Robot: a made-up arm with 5 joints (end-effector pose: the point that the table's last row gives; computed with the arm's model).
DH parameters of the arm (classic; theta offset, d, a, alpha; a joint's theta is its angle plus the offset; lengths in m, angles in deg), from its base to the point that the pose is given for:
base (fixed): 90 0.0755 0 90
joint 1: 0 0.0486 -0.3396 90
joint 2: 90 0.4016 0.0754 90
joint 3: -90 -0.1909 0.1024 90
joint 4: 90 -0.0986 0.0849 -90
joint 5: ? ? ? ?
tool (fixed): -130.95 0.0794 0 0
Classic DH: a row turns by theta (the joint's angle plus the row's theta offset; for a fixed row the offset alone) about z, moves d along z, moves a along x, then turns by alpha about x.
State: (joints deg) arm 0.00 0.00 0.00 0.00 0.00
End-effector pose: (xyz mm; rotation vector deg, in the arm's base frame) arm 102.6 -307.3 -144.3 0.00 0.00 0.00
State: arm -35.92 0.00 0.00 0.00 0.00
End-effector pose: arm 102.6 -377.8 77.8 -35.92 0.00 0.00
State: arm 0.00 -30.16 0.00 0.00 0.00
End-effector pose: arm 79.1 -284.6 -144.3 0.00 0.00 30.16
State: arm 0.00 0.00 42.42 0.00 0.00
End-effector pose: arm 230.8 -307.3 -177.5 0.00 42.42 0.00
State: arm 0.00 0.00 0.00 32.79 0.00
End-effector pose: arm 102.6 -299.9 -277.8 -32.79 0.00 0.00
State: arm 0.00 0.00 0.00 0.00 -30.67
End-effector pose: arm 48.8 -387.9 -144.3 0.00 0.00 30.67
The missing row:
joint 5: -40.95 0 0.1831 180
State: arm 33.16 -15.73 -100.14 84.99 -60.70
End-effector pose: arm 105.7 -95.4 -574.4 -47.69 -37.46 -25.59
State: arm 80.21 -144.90 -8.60 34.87 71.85
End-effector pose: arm -195.9 299.4 -212.2 86.97 -76.91 34.94
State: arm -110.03 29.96 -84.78 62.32 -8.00
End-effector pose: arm 134.8 -274.5 621.0 127.81 103.21 -13.26
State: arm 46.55 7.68 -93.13 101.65 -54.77
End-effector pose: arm 90.1 27.7 -602.2 -47.24 3.49 -43.57
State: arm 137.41 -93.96 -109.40 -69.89 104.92
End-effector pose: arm 276.1 613.4 -151.5 -102.69 34.14 -81.91
